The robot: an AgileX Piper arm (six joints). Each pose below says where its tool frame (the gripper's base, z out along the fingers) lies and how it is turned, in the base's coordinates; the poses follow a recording.
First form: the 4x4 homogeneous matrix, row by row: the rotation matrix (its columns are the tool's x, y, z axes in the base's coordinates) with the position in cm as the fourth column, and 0 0 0 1 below. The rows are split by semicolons.
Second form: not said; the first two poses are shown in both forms.
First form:
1: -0.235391 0.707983 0.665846 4.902; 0.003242 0.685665 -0.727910 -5.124; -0.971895 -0.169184 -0.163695 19.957; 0 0 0 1
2: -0.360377 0.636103 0.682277 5.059; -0.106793 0.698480 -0.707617 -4.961; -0.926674 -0.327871 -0.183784 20.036; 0 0 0 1
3: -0.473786 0.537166 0.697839 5.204; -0.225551 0.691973 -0.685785 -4.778; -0.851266 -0.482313 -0.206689 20.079; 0 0 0 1
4: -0.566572 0.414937 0.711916 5.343; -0.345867 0.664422 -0.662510 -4.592; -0.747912 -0.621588 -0.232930 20.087; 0 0 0 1
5: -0.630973 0.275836 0.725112 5.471; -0.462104 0.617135 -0.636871 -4.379; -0.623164 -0.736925 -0.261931 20.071; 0 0 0 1
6: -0.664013 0.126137 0.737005 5.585; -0.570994 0.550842 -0.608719 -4.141; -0.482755 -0.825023 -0.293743 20.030; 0 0 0 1
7: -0.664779 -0.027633 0.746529 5.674; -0.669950 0.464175 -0.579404 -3.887; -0.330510 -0.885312 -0.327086 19.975; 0 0 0 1
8: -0.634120 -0.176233 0.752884 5.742; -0.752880 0.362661 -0.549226 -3.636; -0.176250 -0.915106 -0.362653 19.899; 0 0 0 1
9: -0.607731 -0.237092 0.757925 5.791; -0.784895 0.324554 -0.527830 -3.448; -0.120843 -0.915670 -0.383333 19.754; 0 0 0 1
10: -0.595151 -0.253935 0.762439 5.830; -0.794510 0.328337 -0.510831 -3.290; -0.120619 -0.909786 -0.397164 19.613; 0 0 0 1
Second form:
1: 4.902 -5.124 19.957 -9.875 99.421 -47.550
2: 5.059 -4.961 20.036 -19.485 100.590 -46.044
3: 5.204 -4.778 20.079 -29.535 101.928 -44.501
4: 5.343 -4.592 20.087 -39.730 103.470 -42.941
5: 5.471 -4.379 20.071 -49.781 105.185 -41.293
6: 5.585 -4.141 20.030 -59.666 107.082 -39.555
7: 5.674 -3.887 19.975 -69.528 109.092 -37.816
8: 5.742 -3.636 19.899 -79.098 111.263 -36.111
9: 5.791 -3.448 19.754 -82.482 112.540 -34.854
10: 5.830 -3.290 19.613 -82.448 113.401 -33.822
